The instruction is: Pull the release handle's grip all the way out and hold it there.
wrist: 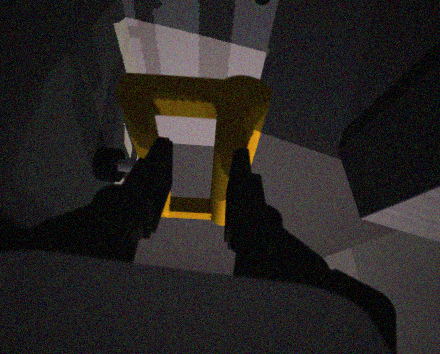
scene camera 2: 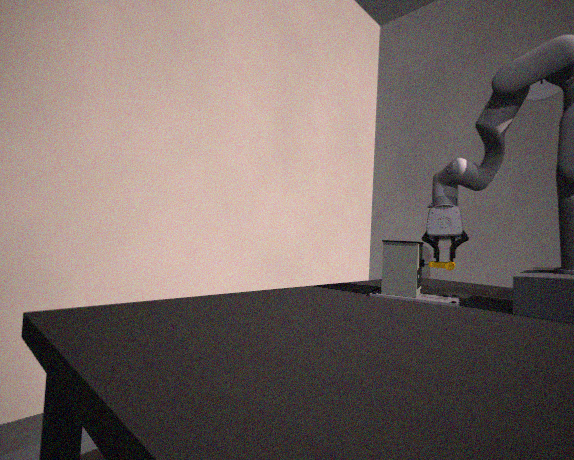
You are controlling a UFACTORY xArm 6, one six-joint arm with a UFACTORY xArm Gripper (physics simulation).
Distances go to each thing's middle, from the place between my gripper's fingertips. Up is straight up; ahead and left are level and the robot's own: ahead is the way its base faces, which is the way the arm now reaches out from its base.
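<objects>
Pale base plate [wrist: 208, 46]: 40 mm to the left of my hand, 70 mm ahead, 110 mm below.
</objects>
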